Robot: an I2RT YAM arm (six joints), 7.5 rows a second.
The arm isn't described. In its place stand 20 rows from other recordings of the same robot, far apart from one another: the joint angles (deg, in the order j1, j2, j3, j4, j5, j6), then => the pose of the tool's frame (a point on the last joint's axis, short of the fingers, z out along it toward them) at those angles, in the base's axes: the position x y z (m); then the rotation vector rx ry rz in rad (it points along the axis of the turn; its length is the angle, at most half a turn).
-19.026 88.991 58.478 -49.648 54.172 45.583 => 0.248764, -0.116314, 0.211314, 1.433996, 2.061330, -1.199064
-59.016 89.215 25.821 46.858 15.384 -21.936 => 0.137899, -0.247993, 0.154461, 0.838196, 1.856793, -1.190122
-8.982 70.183 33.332 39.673 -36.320 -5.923 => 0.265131, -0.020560, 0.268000, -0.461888, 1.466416, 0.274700
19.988 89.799 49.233 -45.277 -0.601 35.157 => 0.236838, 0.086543, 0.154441, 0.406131, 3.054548, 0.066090
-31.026 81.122 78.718 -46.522 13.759 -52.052 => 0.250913, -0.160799, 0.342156, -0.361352, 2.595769, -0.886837
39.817 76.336 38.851 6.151 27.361 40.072 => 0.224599, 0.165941, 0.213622, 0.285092, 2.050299, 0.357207
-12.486 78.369 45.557 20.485 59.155 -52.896 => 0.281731, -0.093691, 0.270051, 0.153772, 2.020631, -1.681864
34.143 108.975 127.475 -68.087 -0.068 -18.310 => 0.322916, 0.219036, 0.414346, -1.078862, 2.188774, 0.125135
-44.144 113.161 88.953 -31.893 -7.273 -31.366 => 0.313756, -0.298238, 0.219753, 0.237099, 2.565900, -0.351302
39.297 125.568 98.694 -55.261 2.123 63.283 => 0.336864, 0.273987, 0.162474, 0.632183, 2.957436, 0.127182
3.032 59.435 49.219 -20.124 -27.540 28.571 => 0.227425, 0.028530, 0.303091, 0.178292, 2.136405, 0.832094
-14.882 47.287 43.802 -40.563 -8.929 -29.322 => 0.163379, -0.037699, 0.276574, -0.370235, 2.307324, -0.203625
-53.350 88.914 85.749 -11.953 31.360 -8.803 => 0.202250, -0.302870, 0.396607, 1.122552, 1.639201, -1.234687
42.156 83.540 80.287 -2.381 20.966 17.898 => 0.264327, 0.222125, 0.411297, -0.076775, 1.683988, 0.487574
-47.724 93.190 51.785 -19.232 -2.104 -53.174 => 0.210760, -0.229874, 0.164560, -0.143457, 2.736725, -0.521575
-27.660 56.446 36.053 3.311 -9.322 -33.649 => 0.205460, -0.101175, 0.272322, -0.213917, 1.894649, -0.583486
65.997 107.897 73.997 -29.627 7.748 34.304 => 0.161671, 0.351270, 0.180063, -0.700902, 2.627919, 0.373091
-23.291 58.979 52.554 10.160 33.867 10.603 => 0.210265, -0.112114, 0.378697, 0.887304, 1.269539, -0.619480
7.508 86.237 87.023 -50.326 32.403 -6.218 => 0.314149, 0.022161, 0.361115, -0.031002, 2.364219, -0.673294
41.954 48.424 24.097 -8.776 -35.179 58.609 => 0.119505, 0.135009, 0.208434, -0.062746, 2.534108, 1.547253
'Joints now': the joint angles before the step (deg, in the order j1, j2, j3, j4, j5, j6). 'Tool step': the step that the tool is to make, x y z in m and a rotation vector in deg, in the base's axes. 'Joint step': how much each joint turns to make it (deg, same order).
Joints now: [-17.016, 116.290, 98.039, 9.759, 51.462, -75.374]
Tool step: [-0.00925, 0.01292, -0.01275, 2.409, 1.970, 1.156]
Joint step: [1.159, -2.580, -4.852, -2.448, -0.328, 2.754]
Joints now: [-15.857, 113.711, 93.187, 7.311, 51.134, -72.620]
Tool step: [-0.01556, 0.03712, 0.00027, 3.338, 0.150, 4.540]
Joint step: [3.978, -5.660, -6.009, -4.154, -1.398, 4.613]
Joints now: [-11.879, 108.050, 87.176, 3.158, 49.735, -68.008]
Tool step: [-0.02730, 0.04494, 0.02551, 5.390, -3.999, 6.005]
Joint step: [5.223, -8.481, -3.606, -7.847, -2.710, 8.088]
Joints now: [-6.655, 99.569, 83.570, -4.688, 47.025, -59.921]
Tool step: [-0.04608, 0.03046, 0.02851, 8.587, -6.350, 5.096]
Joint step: [3.649, -10.906, -4.262, -8.852, -4.744, 11.103]
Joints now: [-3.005, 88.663, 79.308, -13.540, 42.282, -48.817]
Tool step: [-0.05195, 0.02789, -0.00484, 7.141, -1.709, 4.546]
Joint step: [4.458, -11.300, -9.399, -5.858, -3.104, 8.524]
